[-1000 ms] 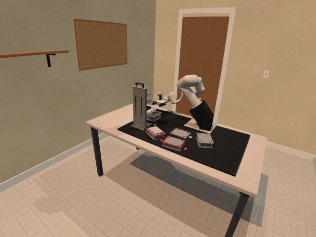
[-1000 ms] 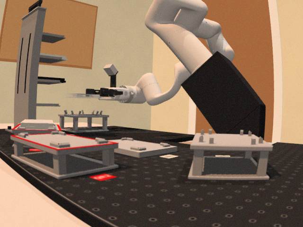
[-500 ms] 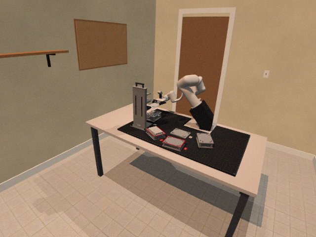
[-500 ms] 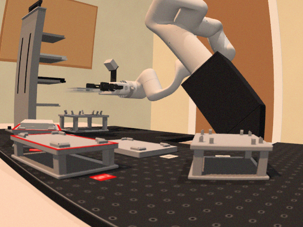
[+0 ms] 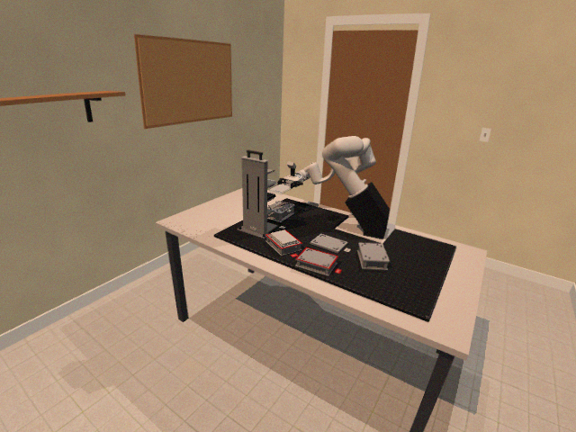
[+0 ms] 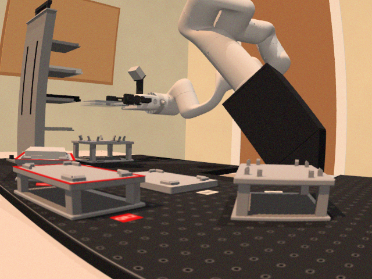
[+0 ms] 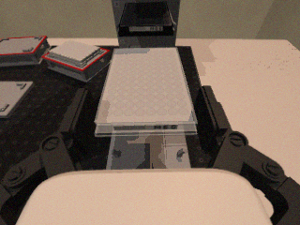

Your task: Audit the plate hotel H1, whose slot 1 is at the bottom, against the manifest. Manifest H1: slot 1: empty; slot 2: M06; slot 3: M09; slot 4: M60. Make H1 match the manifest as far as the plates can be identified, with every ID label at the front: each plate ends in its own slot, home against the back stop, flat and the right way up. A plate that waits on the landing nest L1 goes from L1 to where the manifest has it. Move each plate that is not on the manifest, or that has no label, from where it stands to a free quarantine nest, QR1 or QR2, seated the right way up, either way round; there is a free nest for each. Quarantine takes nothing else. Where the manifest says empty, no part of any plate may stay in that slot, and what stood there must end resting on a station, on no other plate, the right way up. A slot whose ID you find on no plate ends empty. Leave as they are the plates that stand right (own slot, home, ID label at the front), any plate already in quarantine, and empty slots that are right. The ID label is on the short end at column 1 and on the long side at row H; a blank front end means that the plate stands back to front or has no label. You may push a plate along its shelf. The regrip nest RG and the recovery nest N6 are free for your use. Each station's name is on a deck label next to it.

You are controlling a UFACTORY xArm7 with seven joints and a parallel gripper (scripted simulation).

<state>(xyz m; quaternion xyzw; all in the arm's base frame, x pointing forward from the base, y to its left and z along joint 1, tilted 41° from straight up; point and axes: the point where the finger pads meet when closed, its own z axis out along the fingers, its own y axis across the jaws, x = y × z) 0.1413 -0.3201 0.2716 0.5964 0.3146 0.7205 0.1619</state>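
The clear plate lies 5 cm ahead of my hand, 1 cm to the left of it and 2 cm below it. Also, from my hand: black plate: 23 cm ahead, 3 cm to the left, 1 cm below; H1 deck label: 16 cm ahead, 12 cm to the left, 19 cm below; RG label: 5 cm behind, 1 cm to the right, 19 cm below.
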